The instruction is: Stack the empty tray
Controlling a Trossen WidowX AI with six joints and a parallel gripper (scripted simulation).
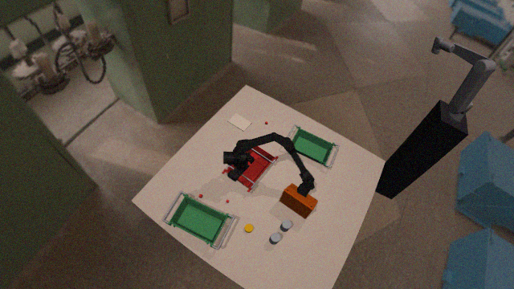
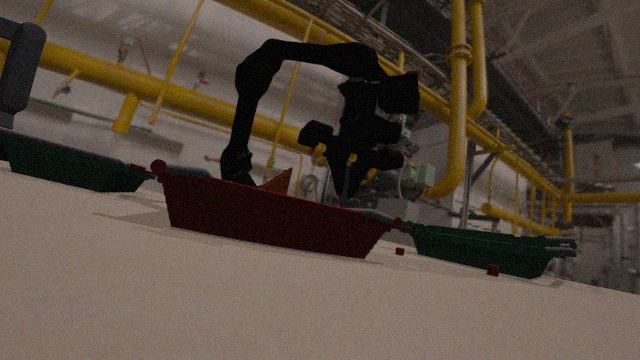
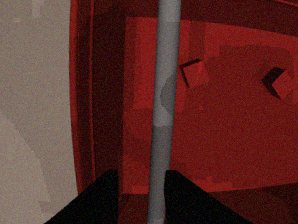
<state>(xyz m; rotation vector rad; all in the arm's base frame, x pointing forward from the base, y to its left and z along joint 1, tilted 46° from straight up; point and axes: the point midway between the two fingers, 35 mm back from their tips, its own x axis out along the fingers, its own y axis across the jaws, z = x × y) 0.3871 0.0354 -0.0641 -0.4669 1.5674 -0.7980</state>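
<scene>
Now: gripper tip 450 mm to the left of the green tray, 310 mm past it and 40 mm above it. The rest, counted from my gripper tip: yellow disc: 260 mm to the left, 200 mm behind, 80 mm below; white card: 410 mm to the right, 240 mm ahead, 80 mm below.
</scene>
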